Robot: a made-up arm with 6 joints.
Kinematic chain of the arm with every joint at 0, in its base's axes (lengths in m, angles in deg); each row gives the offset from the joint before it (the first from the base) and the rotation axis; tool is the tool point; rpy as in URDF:
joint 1: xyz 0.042 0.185 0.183 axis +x
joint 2: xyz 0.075 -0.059 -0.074 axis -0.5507 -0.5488 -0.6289
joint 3: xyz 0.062 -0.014 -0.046 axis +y
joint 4: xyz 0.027 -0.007 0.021 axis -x
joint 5: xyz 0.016 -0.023 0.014 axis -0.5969 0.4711 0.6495
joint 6: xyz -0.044 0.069 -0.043 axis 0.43 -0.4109 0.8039
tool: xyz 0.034 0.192 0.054 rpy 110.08 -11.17 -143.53
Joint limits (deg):
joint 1: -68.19..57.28
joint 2: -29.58..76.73
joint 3: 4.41..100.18
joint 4: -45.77..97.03
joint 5: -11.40..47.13
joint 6: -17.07..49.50
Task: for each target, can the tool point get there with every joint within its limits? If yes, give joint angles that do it. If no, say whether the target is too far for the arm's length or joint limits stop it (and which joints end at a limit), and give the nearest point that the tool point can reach.
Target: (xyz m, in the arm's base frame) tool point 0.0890 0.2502 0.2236
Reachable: yes | joints 16.42 -18.25 66.40 33.88 16.97 43.59
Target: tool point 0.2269 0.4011 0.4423
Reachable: no: joint limits stop it (at a limit: joint 1, joint 2, joint 5) | nearest point 0.2132 0.3577 0.3083 | short by 0.141 m
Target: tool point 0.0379 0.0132 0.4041
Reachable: no: joint limits stop it (at a limit: joint 1, joint 4, joint 5, joint 6) | nearest point 0.0546 0.0285 0.3540 | short by 0.055 m
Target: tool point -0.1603 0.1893 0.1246
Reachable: no: joint limits stop it (at a limit: joint 2, joint 3, joint 5) | nearest point -0.0599 0.1916 0.0932 | short by 0.105 m
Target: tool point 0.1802 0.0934 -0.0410
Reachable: yes | joints -12.62 68.60 28.61 53.10 27.64 22.23
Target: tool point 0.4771 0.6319 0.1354
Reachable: no: too far | nearest point 0.3343 0.4608 0.1237 | short by 0.223 m
